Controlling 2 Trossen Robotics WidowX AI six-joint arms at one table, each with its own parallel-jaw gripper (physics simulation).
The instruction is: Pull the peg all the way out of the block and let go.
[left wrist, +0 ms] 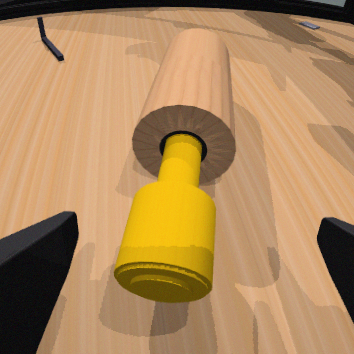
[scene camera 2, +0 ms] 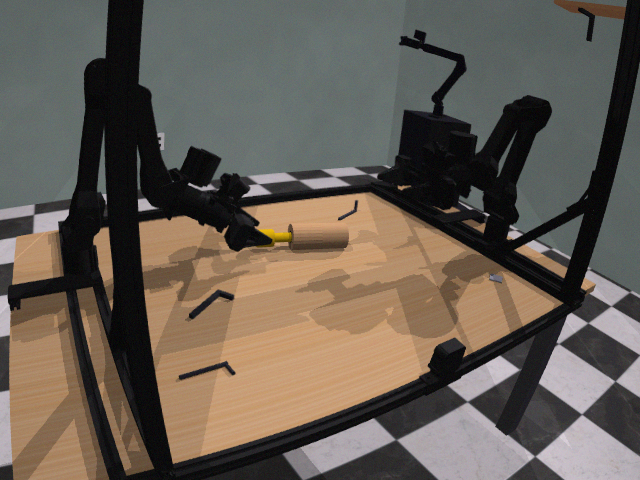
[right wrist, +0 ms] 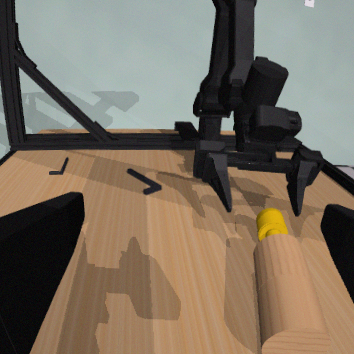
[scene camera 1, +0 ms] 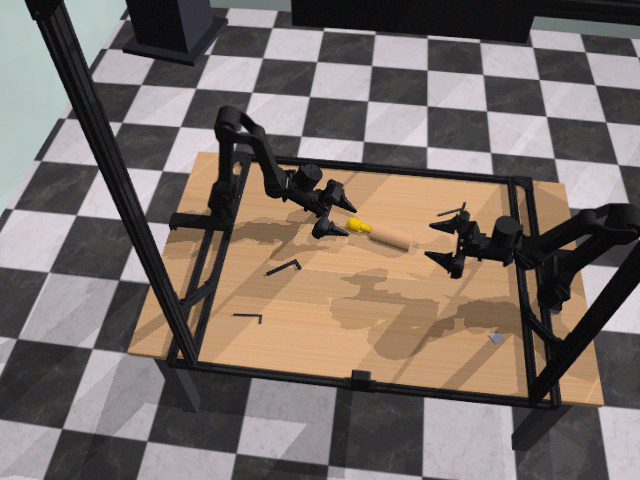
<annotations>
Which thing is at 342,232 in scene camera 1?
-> The left gripper.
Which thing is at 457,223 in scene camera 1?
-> The right gripper.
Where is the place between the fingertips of the left gripper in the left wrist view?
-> At 202,227
</annotations>
